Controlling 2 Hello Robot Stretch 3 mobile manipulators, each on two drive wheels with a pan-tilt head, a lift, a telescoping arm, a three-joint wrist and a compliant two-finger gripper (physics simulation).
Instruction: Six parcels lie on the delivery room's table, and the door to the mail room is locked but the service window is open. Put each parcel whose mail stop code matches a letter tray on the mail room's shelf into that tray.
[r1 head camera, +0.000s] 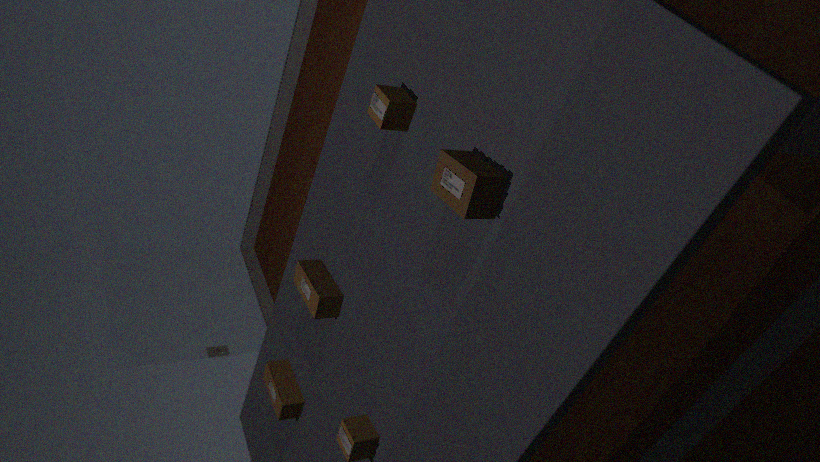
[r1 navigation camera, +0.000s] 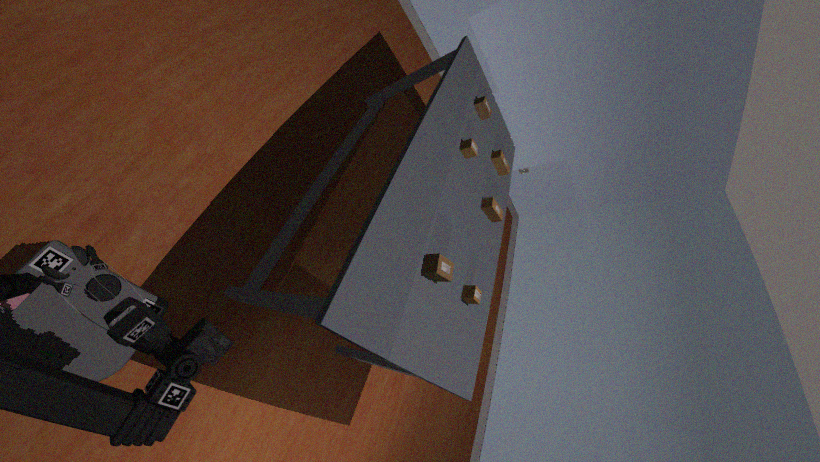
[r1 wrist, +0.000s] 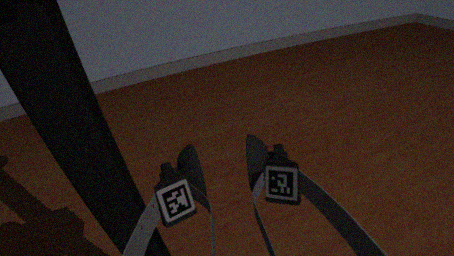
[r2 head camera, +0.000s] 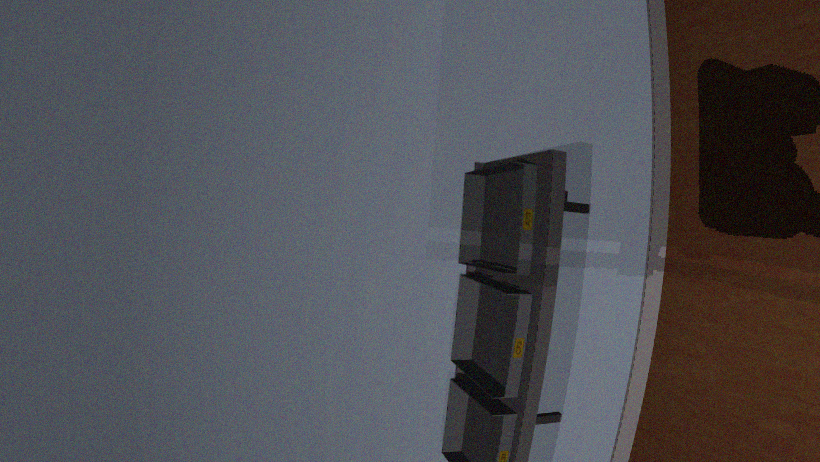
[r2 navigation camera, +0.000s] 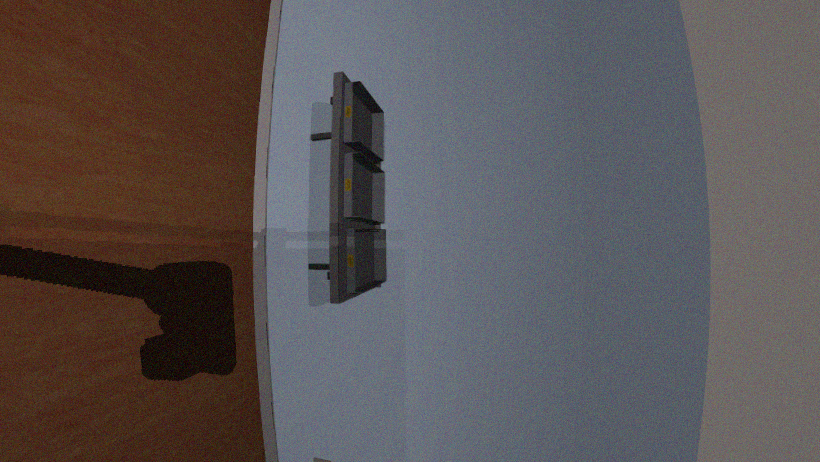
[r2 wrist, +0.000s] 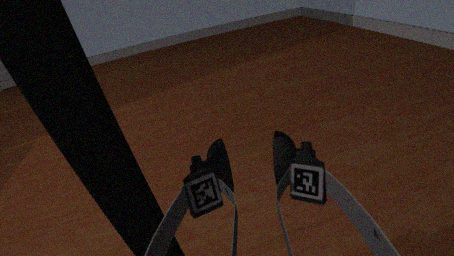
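Observation:
Several brown parcels lie apart on the grey table (r1 head camera: 516, 321) (r1 navigation camera: 395, 269): a large one (r1 head camera: 453, 182) (r1 navigation camera: 438, 268), a small one (r1 head camera: 393, 107) (r1 navigation camera: 472, 294) beside it, and others farther along, such as a long one (r1 head camera: 319, 289) (r1 navigation camera: 491, 209). Their white labels are too small to read. r1's gripper (r1 wrist: 223, 167) is open and empty above the floor, away from the parcels. On the wall shelf (r2 head camera: 556, 189) (r2 navigation camera: 337, 172) stand three grey trays (r2 head camera: 499, 220) (r2 head camera: 492, 332) (r2 navigation camera: 363, 120) with yellow labels; their codes are unreadable. r2's gripper (r2 wrist: 253, 160) is open and empty above the floor.
r1's dark arm (r1 navigation camera: 63, 396) and grey base (r1 navigation camera: 74, 321) are beside the table's near end. A wall (r1 head camera: 143, 172) (r1 navigation camera: 602, 258) runs behind the table. Brackets (r2 head camera: 548, 418) (r2 navigation camera: 321, 136) stick out under the shelf. A dark post crosses the left of each wrist view.

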